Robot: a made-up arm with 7 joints.
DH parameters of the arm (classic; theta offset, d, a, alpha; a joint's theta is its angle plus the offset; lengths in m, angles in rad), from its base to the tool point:
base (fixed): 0.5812 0 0.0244 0
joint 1: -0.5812 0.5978 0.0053 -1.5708
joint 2: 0 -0.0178 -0.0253 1.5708
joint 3: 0 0.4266 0.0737 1.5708
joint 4: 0 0.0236 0.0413 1.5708
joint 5: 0 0.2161 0.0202 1.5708
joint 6: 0 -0.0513 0.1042 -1.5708
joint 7: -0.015 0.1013 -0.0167 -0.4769
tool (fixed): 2.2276 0.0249 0 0
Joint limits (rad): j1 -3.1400..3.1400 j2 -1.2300..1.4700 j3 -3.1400..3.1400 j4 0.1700..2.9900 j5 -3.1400..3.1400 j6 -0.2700..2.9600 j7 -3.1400..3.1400
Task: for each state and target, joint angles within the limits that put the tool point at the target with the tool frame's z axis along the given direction. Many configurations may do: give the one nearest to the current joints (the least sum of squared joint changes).
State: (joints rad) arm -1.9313 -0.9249 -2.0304 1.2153 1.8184 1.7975 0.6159
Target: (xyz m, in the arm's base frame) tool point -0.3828 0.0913 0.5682 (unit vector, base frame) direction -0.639 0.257 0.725
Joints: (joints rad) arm -1.0736 -1.2300 -2.1455 0.5284 2.4142 1.7827 1.1521
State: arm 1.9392 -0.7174 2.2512 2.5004 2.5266 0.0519 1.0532
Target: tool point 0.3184 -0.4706 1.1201 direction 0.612 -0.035 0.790
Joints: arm 2.3934 -0.4391 2.5709 2.5254 2.8010 0.3707 1.2683
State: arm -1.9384 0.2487 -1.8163 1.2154 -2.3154 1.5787 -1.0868
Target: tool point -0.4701 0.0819 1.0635 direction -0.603 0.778 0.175
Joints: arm -1.9551 0.2935 -1.4535 1.3942 -1.8295 1.1732 -1.5614
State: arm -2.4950 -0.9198 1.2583 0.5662 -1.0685 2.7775 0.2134
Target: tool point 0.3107 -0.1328 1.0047 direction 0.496 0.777 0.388
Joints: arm -3.0839 -0.9506 1.2872 1.2585 -1.4821 2.7681 0.3754
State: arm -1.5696 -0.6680 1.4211 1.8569 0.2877 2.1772 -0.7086
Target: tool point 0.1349 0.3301 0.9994 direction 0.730 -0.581 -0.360
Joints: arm -0.9469 -0.9443 1.0809 1.7855 0.1978 1.8271 -0.8980
